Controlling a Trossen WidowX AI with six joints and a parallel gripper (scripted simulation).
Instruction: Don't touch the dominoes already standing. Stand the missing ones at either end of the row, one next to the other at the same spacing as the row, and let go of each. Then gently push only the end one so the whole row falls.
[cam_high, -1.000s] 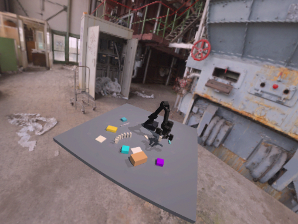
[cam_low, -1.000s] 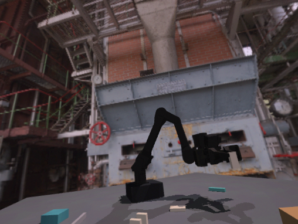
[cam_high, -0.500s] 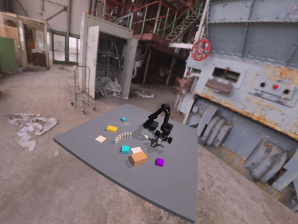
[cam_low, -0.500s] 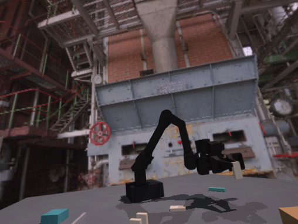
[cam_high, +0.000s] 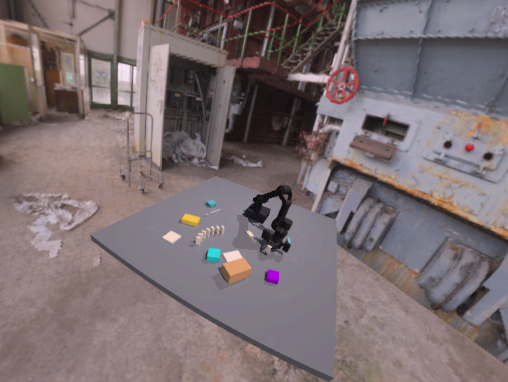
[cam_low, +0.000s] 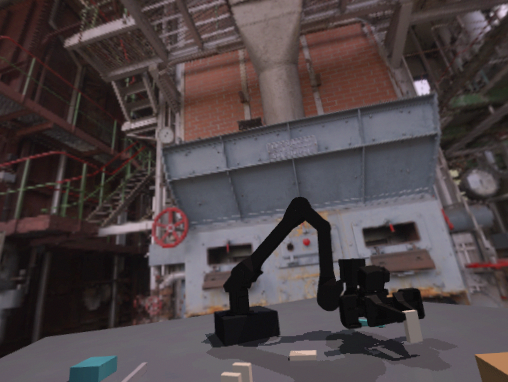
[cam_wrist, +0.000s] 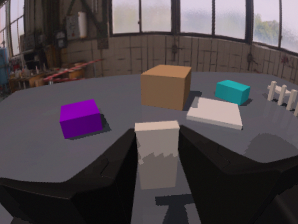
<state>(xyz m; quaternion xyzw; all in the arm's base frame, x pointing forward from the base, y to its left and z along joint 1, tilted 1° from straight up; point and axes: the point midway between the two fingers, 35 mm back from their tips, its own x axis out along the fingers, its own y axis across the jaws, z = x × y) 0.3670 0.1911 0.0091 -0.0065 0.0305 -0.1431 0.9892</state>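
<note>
Now: the purple cube 150 mm ahead of my gripper tip, 70 mm to the left of it and 50 mm below it. The rest, counted from my gripper tip: teal cube (160 mm ahead, 260 mm to the right, 50 mm below); then white tile (110 mm ahead, 160 mm to the right, 60 mm below); then orange box (210 mm ahead, 120 mm to the right, 40 mm below).
</note>
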